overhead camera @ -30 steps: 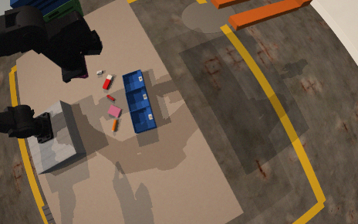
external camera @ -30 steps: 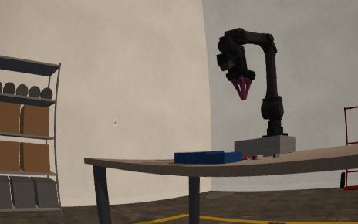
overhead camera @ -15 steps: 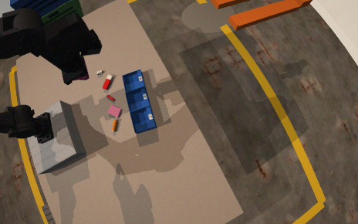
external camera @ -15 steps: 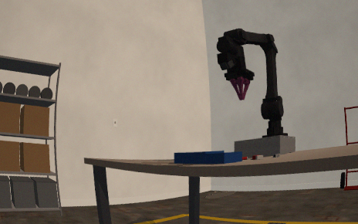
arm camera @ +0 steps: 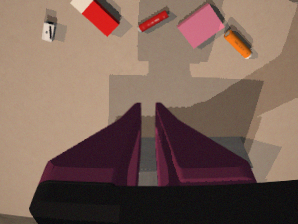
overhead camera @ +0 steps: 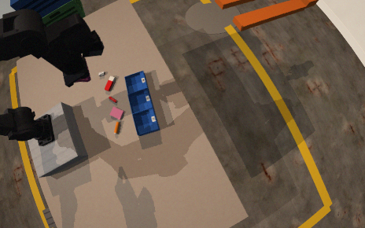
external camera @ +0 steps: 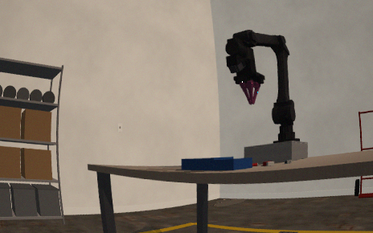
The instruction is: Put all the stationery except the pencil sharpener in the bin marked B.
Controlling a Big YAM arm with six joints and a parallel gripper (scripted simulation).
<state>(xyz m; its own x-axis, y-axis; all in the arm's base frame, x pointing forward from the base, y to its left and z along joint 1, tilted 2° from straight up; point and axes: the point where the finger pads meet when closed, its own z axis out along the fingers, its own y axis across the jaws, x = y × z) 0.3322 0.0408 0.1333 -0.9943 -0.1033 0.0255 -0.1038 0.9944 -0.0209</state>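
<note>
The joined blue bins is 110 mm ahead of my hand, 70 mm to the right of it and 200 mm below it. The rest, counted from my hand: pink eraser block (70 mm to the right, 220 mm below); red-and-white eraser (10 mm ahead, 70 mm to the left, 210 mm below); small red piece (10 mm to the right, 220 mm below).
</note>
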